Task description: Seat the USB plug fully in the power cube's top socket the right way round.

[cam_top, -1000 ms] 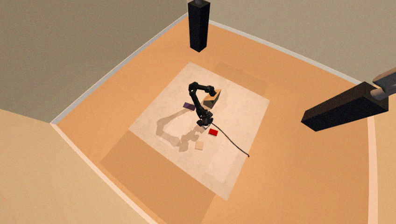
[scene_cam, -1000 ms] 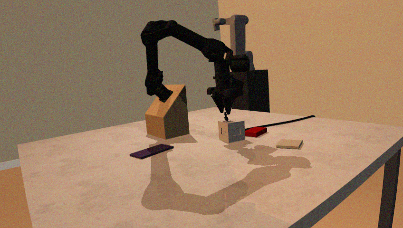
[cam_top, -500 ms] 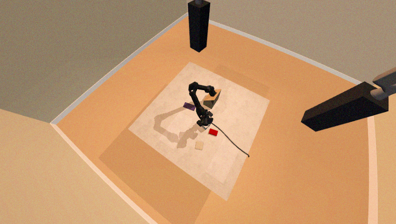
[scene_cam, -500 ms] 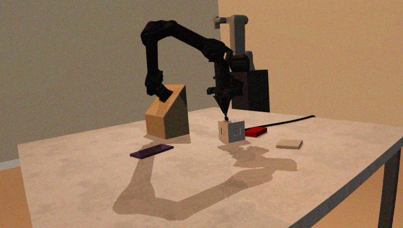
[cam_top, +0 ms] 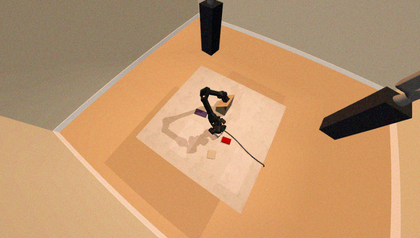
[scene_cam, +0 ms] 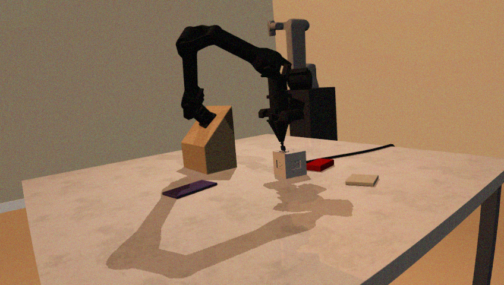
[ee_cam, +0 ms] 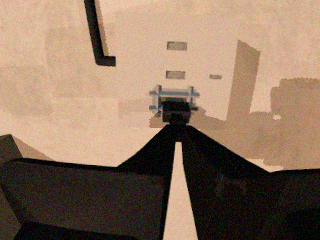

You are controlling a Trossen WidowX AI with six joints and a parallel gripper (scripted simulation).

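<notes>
Now: the USB socket 40 mm below my gripper tip and 10 mm to the left of it. Also, from my gripper tip: red block (140 mm to the left, 100 mm below, 10 mm ahead); then dark USB plug (20 mm below); then beige tile (220 mm ahead, 120 mm to the left, 100 mm below).
</notes>
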